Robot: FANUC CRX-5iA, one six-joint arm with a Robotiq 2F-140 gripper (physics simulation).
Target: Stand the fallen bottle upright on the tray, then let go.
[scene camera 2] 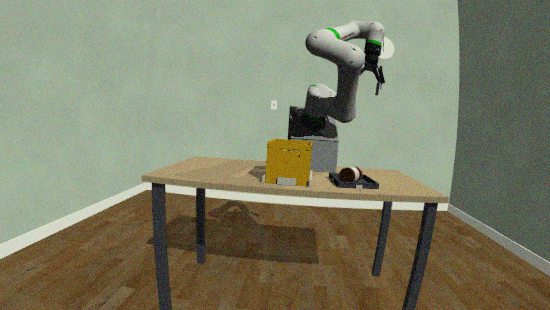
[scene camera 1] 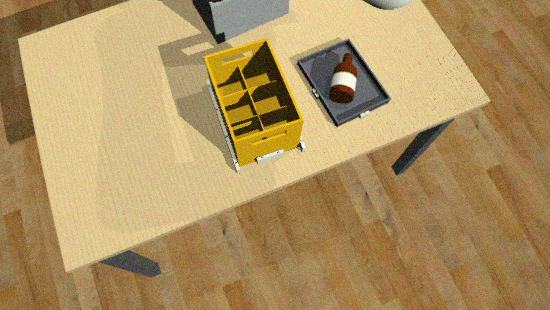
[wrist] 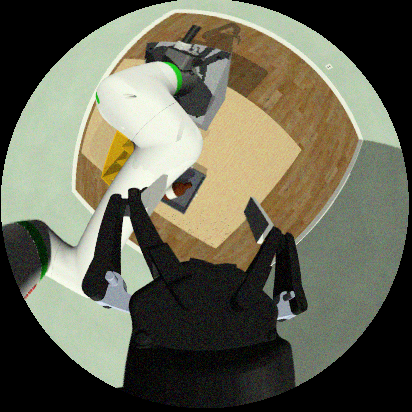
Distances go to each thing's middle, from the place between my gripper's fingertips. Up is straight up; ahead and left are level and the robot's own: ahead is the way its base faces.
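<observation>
Brown bottle [scene camera 1: 343, 83]: my hand is 410 mm above it, 230 mm short of it and 30 mm to the left of it.
</observation>
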